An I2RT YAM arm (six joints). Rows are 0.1 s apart.
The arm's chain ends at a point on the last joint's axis. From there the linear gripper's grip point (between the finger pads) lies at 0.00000 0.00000 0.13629 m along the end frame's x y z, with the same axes.
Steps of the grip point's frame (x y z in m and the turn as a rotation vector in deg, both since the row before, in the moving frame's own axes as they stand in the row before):
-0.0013, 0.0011, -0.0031, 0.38, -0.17, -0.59
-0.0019, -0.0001, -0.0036, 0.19, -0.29, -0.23
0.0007, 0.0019, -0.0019, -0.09, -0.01, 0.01
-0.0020, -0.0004, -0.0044, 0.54, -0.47, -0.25
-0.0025, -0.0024, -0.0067, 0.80, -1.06, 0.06
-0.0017, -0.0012, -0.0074, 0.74, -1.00, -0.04
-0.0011, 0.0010, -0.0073, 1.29, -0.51, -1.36
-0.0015, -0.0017, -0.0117, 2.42, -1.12, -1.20
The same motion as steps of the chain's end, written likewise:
-0.0009, 0.0020, -0.0031, 0.38, -0.17, -0.59
-0.0012, 0.0004, -0.0036, 0.19, -0.29, -0.23
0.0007, 0.0017, -0.0019, -0.09, -0.01, 0.01
-0.0009, 0.0009, -0.0044, 0.54, -0.47, -0.25
0.0000, -0.0005, -0.0067, 0.80, -1.06, 0.06
0.0007, 0.0006, -0.0074, 0.74, -1.00, -0.04
0.0001, 0.0041, -0.0073, 1.29, -0.51, -1.36
0.0012, 0.0040, -0.0116, 2.42, -1.12, -1.20

